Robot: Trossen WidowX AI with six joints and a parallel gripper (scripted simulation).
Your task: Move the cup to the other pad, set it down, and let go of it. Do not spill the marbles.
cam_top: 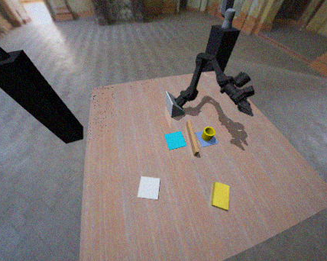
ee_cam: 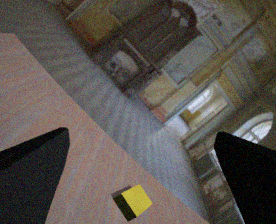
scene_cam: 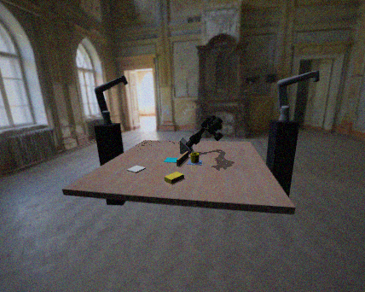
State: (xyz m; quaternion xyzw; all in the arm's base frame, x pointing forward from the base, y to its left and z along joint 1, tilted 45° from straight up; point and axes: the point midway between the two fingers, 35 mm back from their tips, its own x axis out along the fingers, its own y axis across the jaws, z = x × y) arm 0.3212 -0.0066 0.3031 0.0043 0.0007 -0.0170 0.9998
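Right now the yellow cup is 22 cm below my gripper tip, 13 cm to the right of it and 8 cm behind it. Round my gripper tip: low wooden bar: 24 cm below, 23 cm to the right, 10 cm behind; white pad: 57 cm to the right, 25 cm below, 9 cm ahead; cyan pad: 33 cm to the right, 26 cm below, 12 cm behind.
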